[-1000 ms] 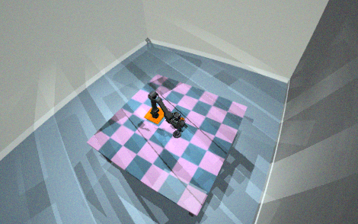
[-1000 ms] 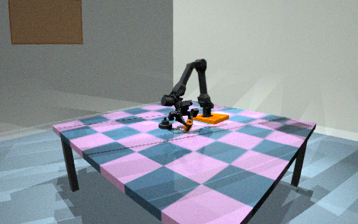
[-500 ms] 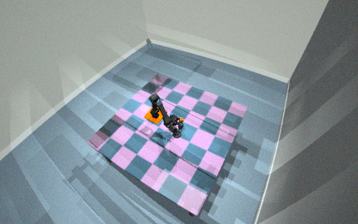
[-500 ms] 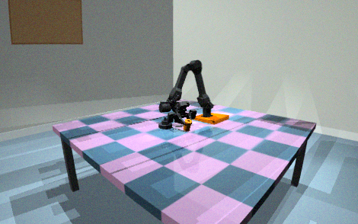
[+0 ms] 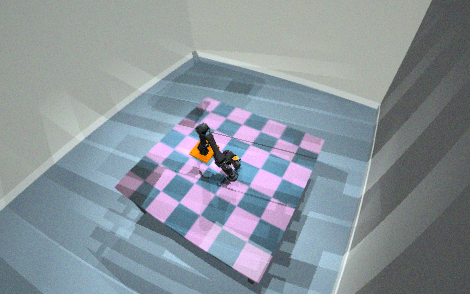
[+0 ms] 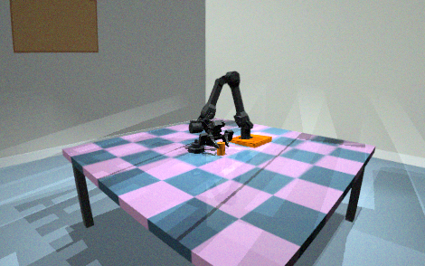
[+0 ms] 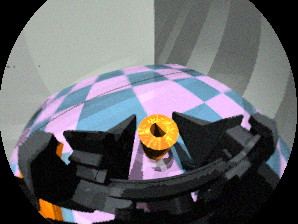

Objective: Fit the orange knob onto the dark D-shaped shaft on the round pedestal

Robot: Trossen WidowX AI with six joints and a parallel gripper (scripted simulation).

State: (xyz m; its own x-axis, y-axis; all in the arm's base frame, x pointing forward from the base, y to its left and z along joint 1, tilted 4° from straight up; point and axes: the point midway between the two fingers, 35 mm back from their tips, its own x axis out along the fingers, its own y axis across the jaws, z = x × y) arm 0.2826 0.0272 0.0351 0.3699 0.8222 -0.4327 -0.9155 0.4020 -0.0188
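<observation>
My gripper tip is now 10 mm past the orange knob, 30 mm to the left of it and 20 mm above it. Also, from my gripper tip: dark round pedestal (20 mm ahead, 160 mm to the right, 10 mm below).
</observation>
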